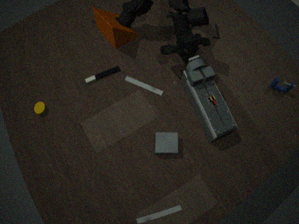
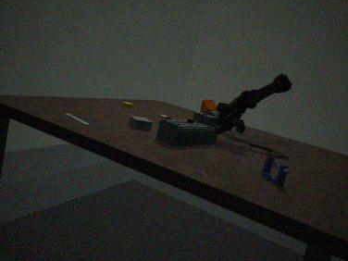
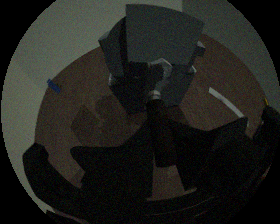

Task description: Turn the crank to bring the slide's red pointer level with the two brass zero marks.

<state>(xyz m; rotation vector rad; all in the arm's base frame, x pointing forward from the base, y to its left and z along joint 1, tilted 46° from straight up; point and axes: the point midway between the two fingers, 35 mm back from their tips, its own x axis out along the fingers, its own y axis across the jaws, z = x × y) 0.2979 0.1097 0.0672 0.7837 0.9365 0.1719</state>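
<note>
The red pointer lies 180 mm ahead of my gripper tip, 30 mm to the right of it and 50 mm above it. From my gripper tip the other things lie so: grey block (200 mm ahead, 230 mm to the right, 10 mm below); then yellow disc (150 mm behind, 580 mm to the right, 20 mm below); then black-and-white marker (150 mm behind, 310 mm to the right, 20 mm below).
</note>
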